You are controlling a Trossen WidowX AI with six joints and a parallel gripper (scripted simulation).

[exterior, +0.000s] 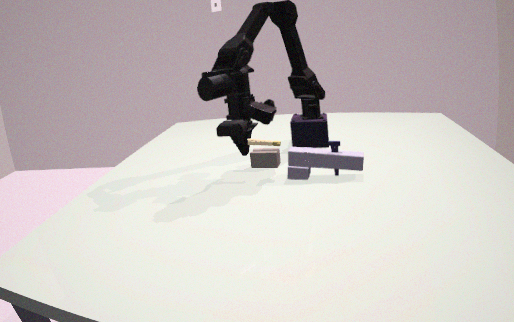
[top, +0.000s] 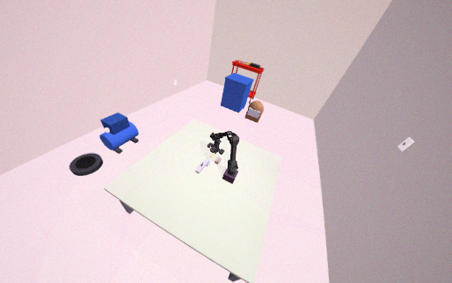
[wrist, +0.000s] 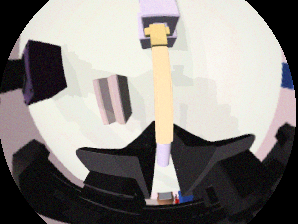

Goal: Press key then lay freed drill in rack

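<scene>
The rack lies 60 mm behind my gripper tip, 50 mm to the left of it and 30 mm below it. From my gripper tip the other things lie so: dark blue key (70 mm ahead, 210 mm to the left); drill (10 mm ahead, 40 mm to the left, 30 mm above); lavender block (60 mm ahead, 180 mm to the left, 20 mm below).
</scene>
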